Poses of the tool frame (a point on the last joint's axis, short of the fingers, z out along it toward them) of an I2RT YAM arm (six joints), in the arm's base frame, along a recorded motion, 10 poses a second.
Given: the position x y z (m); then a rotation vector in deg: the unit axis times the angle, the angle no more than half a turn.
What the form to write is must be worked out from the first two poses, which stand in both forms.
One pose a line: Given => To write
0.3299 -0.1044 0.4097 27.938 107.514 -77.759 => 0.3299 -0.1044 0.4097 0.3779 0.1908 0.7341 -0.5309
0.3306 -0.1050 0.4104 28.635 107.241 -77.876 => 0.3306 -0.1050 0.4104 0.3779 0.1955 0.7323 -0.5317
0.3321 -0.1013 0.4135 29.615 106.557 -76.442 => 0.3321 -0.1013 0.4135 0.3872 0.2031 0.7308 -0.5242
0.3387 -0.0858 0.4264 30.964 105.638 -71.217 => 0.3387 -0.0858 0.4264 0.4138 0.2150 0.7335 -0.4945
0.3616 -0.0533 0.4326 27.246 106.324 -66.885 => 0.3616 -0.0533 0.4326 0.4342 0.1910 0.7452 -0.4688
